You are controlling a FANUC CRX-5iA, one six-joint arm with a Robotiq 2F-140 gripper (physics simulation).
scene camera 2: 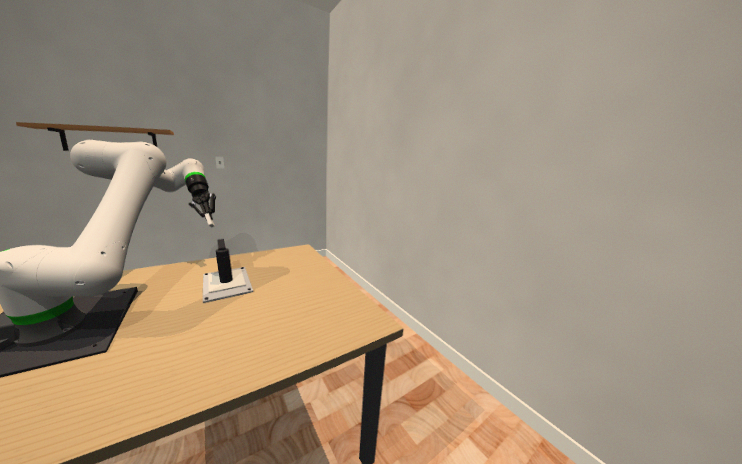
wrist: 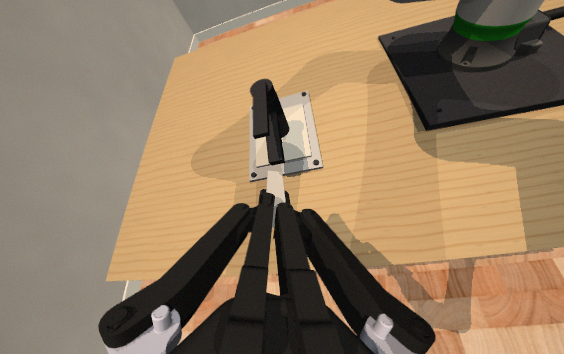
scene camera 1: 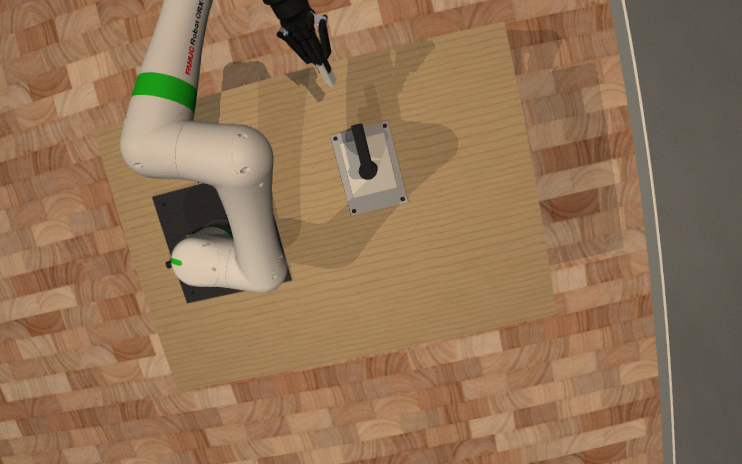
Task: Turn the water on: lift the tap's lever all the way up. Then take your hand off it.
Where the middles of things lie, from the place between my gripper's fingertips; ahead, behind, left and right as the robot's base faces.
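Scene:
Black lever (wrist: 262,91): my hand is 5 cm above it, 18 cm to the left of it and 2 cm short of it. Pale grey base plate (scene camera 1: 394,196), measured from my hand: 19 cm below, 23 cm to the right, 2 cm ahead.

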